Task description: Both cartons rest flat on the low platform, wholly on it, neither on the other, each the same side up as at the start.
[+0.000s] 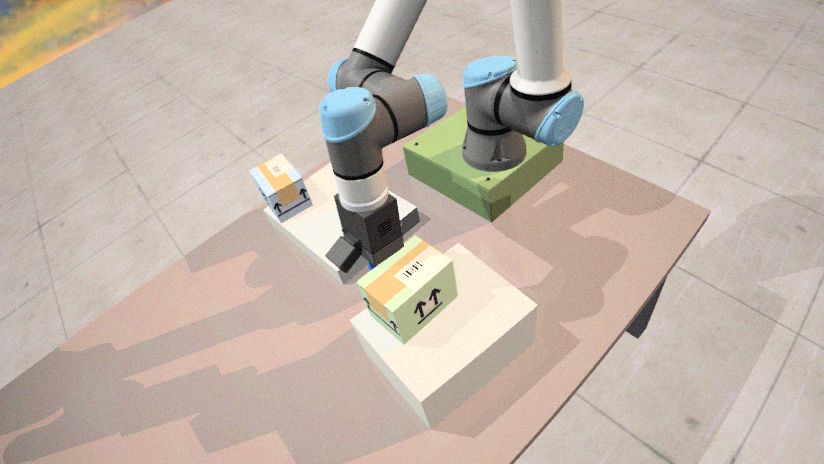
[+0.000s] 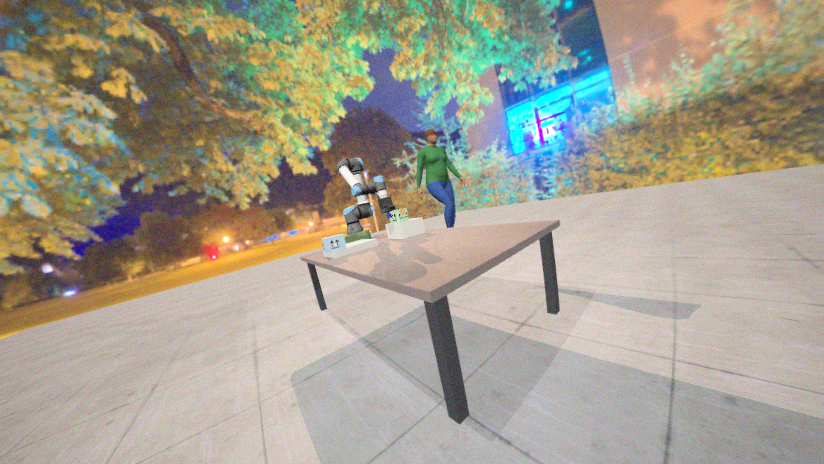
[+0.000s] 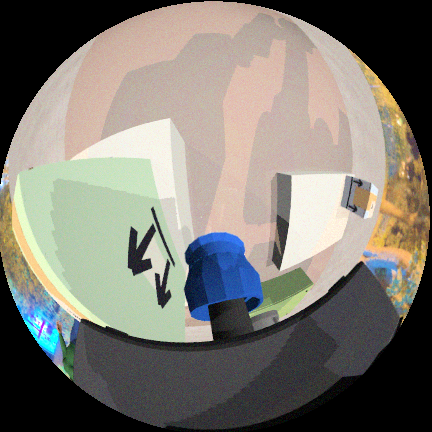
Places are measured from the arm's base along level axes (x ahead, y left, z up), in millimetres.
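Pixels of known places: end effector, tool point: (image 2: 389,217) (image 3: 215,256); arm's base, origin of the base link: (image 1: 494,152) (image 2: 355,232) (image 3: 257,319).
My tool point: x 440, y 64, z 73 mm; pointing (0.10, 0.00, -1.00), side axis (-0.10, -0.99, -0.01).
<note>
Ahead of a thing's pixels: the offset from my tool point to its middle. Level surfaces: height alone.
The green carton @[dx +8, dy +81, dz +0 mm] (image 1: 429,288) (image 2: 399,216) (image 3: 100,225) stands upright, arrows up, on the taller white block @[dx -7, dy +130, dz -108 mm] (image 1: 490,322) (image 2: 406,229) (image 3: 150,132). The pale blue carton @[dx -71, dy -442, dz -75 mm] (image 1: 280,187) (image 2: 333,245) (image 3: 360,196) stands upright, arrows up, at the far end of the low white platform @[dx -123, dy -306, dz -144 mm] (image 1: 314,233) (image 2: 360,247) (image 3: 315,215); whether it overhangs the edge is unclear. My gripper, a blue suction cup (image 1: 371,266) (image 2: 389,215) (image 3: 217,245), is open and holds nothing. It is close beside the green carton's side, below its top level; contact cannot be told.
The green base block (image 1: 449,178) (image 3: 287,290) carries the arm, behind the two white blocks. The brown table @[dz -168 mm] (image 1: 651,201) (image 2: 490,247) bears everything. A person in a green top (image 2: 435,164) is beyond the table, past the taller block.
</note>
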